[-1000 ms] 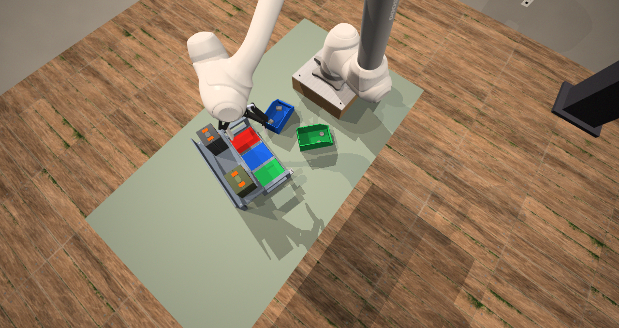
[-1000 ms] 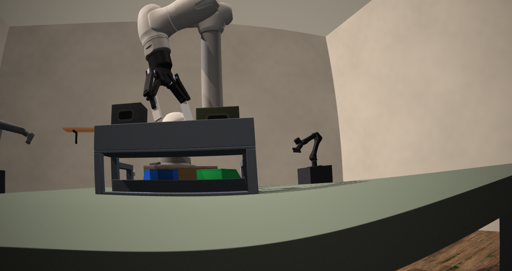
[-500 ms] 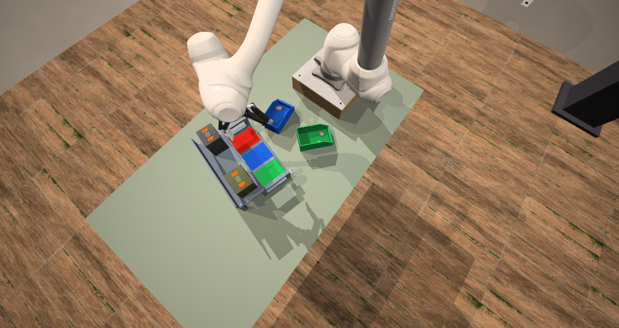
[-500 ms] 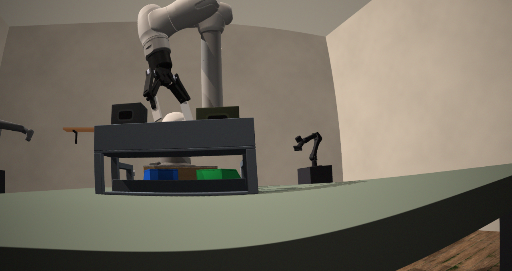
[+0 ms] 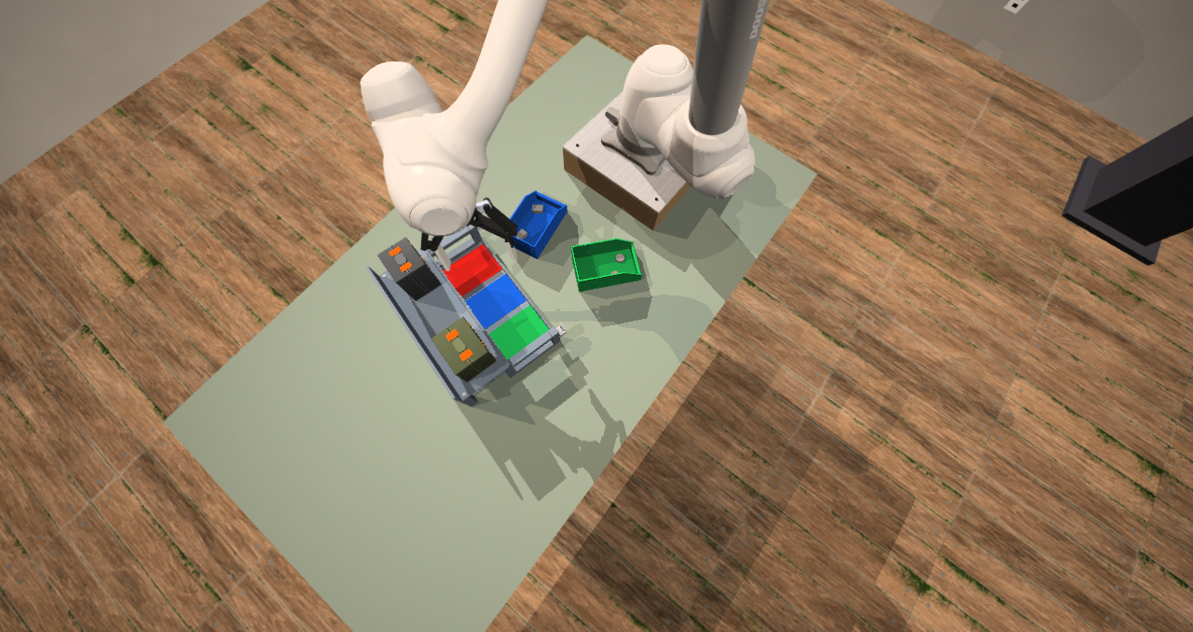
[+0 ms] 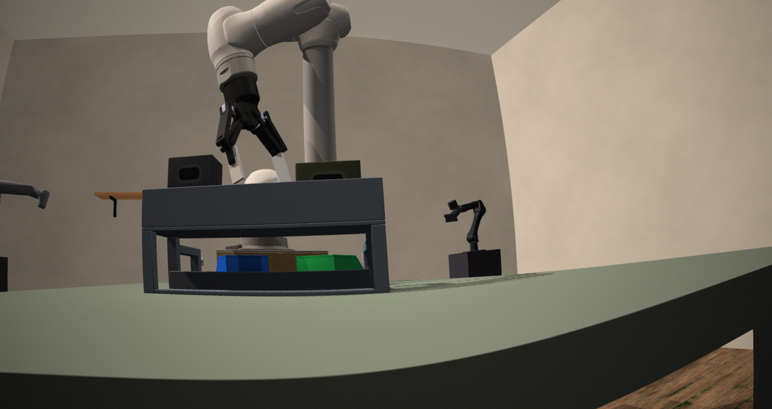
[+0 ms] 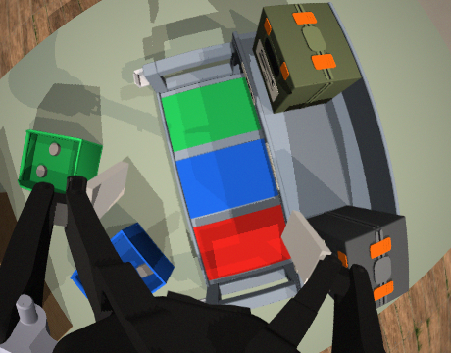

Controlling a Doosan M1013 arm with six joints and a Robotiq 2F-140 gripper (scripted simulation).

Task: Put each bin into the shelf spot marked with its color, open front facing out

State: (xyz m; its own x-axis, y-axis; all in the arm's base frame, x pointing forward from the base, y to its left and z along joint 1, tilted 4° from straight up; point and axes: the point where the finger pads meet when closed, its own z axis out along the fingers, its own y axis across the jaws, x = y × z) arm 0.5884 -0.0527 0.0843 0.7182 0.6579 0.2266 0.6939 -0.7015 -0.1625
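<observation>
My hand is 230 mm past the green bin, 190 mm to the right of it and 180 mm above it. From my hand the other things lie so: black box 130 mm to the right, 110 mm ahead, 50 mm below; olive box 170 mm ahead, 90 mm to the left, 70 mm below; blue bin 210 mm behind, 180 mm below, 40 mm to the right.
</observation>
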